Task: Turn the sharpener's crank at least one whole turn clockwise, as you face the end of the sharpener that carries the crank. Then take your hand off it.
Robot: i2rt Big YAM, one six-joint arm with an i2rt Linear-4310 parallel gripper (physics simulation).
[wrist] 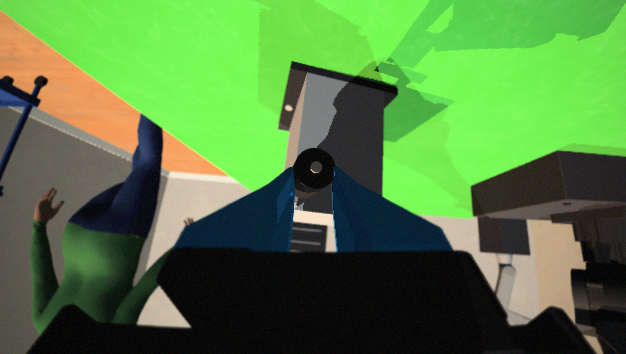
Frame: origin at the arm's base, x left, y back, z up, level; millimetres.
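Seen in the pictures: gripper, fingertip midpoint: (313,176); arm's base at its link origin: (603,212).
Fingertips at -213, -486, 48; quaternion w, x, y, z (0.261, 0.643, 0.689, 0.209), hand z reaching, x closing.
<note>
Pixels of each thing's top centre, then the offset from my fingertips to it, as dx, dy, dz. "*": a spot on its surface instead. Level surfaces: height alone.
- sharpener at a spot on its surface: (357,135) * +33, +30, -44
- crank's round black knob at its top centre: (306,194) +7, -3, +9
- bright green surface at its surface level: dz -115
The sharpener (357,135) is a grey, box-like body on a wider dark base plate, in the upper middle of the wrist view, partly in shadow. The crank's round black knob (303,172) has a small light spot at its centre and stands in front of the body's lower part. My gripper (313,176) is shut on the knob, with one blue finger on each side of it. The crank's arm is mostly hidden behind the knob and fingers.
The sharpener stands on a bright green surface (200,100) with shadows across it. The robot's dark base block (520,180) is at the right. A person in a green top (97,265) is at the left, near a blue frame (17,137) and an orange floor (90,95).
</note>
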